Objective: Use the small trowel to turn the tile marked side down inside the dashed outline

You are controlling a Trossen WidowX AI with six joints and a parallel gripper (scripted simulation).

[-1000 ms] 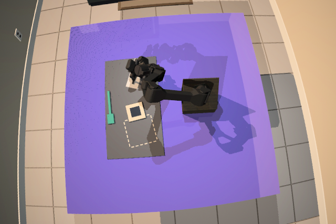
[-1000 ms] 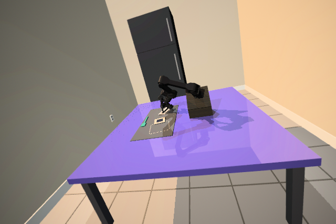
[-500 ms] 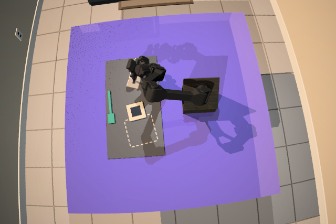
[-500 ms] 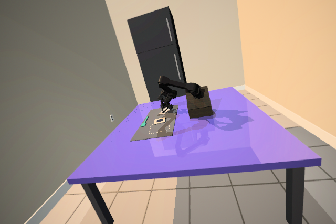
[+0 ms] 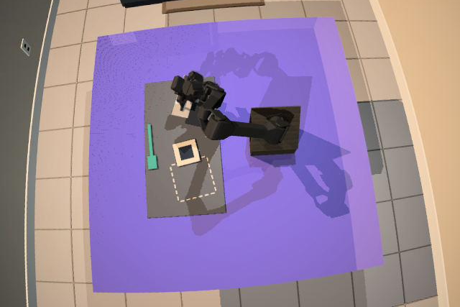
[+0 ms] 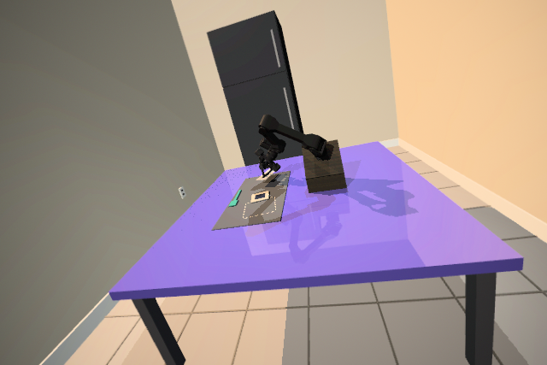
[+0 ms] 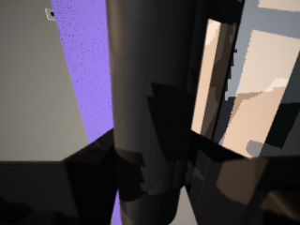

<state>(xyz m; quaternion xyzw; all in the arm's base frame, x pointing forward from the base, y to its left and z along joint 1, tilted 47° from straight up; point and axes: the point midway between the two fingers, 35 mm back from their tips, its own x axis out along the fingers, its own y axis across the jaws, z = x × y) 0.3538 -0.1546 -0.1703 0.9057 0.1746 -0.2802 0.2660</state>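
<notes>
Right now the trowel is 20 mm behind my gripper tip, 10 mm to the left of it and 10 mm below it. Round my gripper tip: grey mat: 30 mm ahead, 200 mm to the left, 110 mm below; then green flat tool: 170 mm ahead, 200 mm to the left, 90 mm below; then tile: 10 mm ahead, 240 mm to the left, 90 mm below.
</notes>
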